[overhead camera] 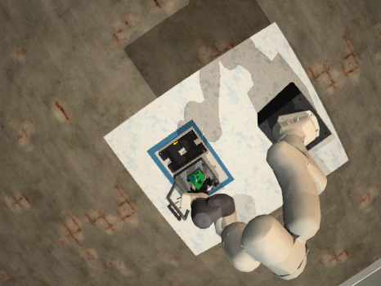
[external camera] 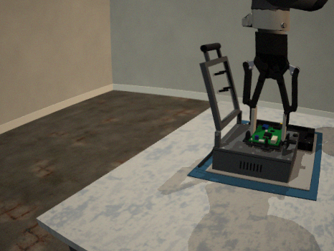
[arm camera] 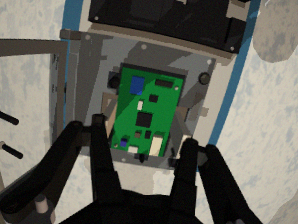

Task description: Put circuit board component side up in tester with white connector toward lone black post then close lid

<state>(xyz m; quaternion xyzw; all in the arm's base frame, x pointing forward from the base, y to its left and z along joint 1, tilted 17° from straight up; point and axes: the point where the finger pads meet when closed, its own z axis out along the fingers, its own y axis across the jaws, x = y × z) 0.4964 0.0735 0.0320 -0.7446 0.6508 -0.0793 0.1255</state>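
My hand is 2 cm above the green circuit board. Also, from my hand: tester nest 3 cm below, 1 cm to the left; tester lid 12 cm ahead, 9 cm above, 2 cm to the left.
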